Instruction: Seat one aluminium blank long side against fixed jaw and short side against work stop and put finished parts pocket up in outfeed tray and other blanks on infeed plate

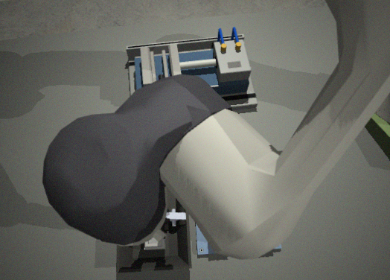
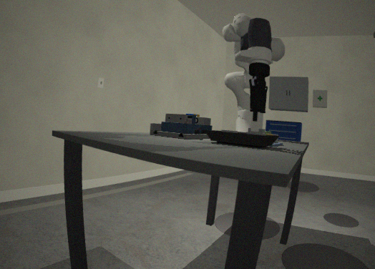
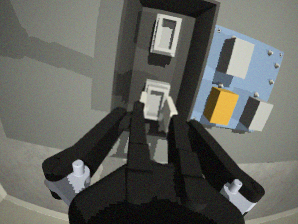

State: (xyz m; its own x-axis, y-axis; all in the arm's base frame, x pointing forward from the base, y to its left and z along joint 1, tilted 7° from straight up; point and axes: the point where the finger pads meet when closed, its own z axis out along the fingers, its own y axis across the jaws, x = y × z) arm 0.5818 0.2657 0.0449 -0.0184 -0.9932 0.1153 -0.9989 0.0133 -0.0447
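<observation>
My gripper is now 130 mm past the brass blank, 60 mm above it and 10 mm to the left of it. The rest, counted from my hand: work stop 310 mm to the right, 30 mm behind, 10 mm above; then moving jaw 360 mm to the right, 60 mm behind, 10 mm below; then fixed jaw 350 mm to the right, 10 mm below.
</observation>
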